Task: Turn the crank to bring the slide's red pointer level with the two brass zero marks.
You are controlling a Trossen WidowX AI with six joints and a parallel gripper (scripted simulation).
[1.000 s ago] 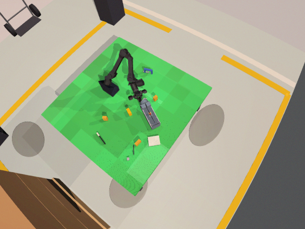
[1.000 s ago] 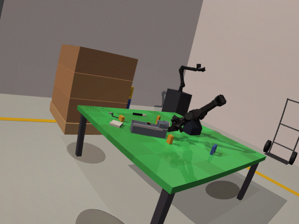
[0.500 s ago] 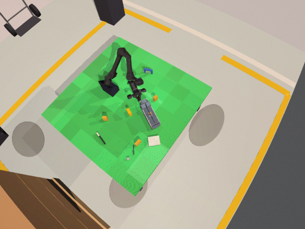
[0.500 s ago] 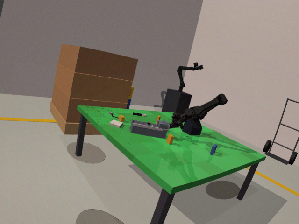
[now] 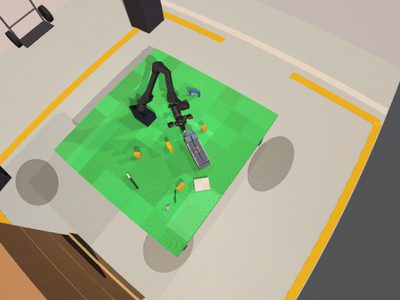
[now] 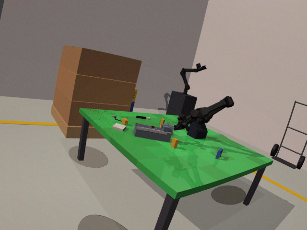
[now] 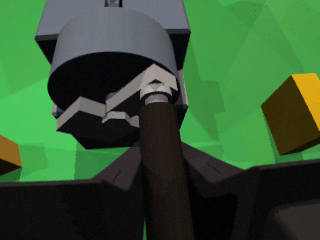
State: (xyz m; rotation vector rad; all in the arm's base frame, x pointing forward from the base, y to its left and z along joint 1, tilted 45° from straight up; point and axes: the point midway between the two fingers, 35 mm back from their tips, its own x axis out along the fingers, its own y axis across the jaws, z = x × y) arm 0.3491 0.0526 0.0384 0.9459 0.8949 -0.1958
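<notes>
My gripper tip is 160 mm short of the red pointer and 70 mm to the left of it. Also, from my gripper tip: dark handle: 30 mm above, 20 mm behind, 10 mm to the left; blue bracket: 350 mm to the left, 160 mm behind, 50 mm below; white pad: 320 mm ahead, 250 mm to the right, 70 mm below.
</notes>
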